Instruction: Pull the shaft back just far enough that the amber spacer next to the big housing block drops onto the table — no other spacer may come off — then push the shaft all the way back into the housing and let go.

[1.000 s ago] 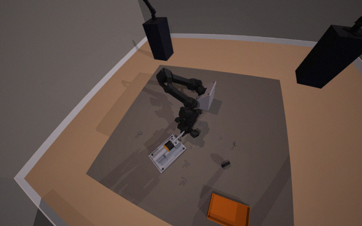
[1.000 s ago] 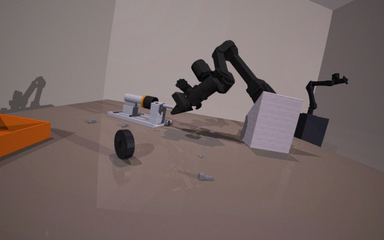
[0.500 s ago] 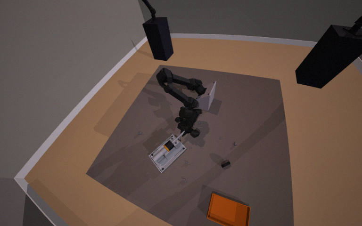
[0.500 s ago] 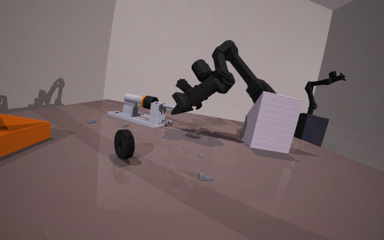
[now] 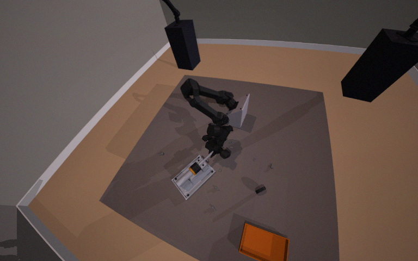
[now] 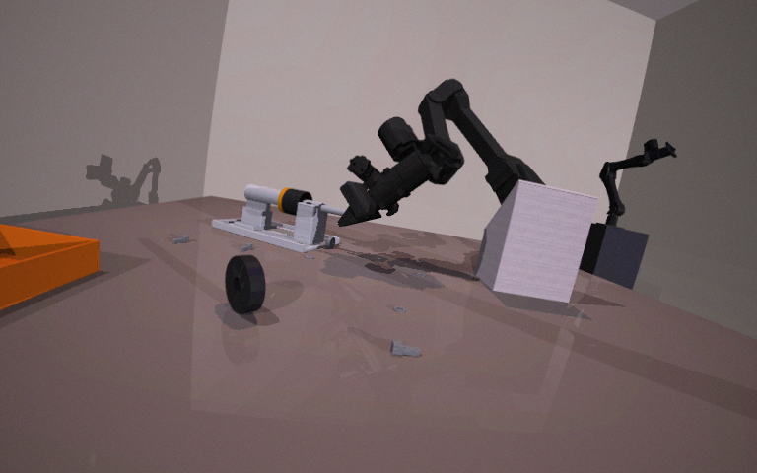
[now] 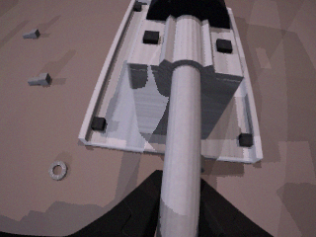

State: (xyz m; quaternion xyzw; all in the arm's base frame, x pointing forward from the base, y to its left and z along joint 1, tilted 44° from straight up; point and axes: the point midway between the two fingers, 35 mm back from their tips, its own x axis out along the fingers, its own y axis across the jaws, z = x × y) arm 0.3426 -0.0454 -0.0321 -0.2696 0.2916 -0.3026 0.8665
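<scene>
Now: the thin grey shaft 60 mm ahead of my gripper tip, 20 mm to the right of it and 20 mm above it. From my gripper tip the other things lie so: orange tray: 290 mm ahead, 400 mm to the left, 50 mm below; amber spacer: 120 mm ahead, 50 mm to the right, 20 mm above.
</scene>
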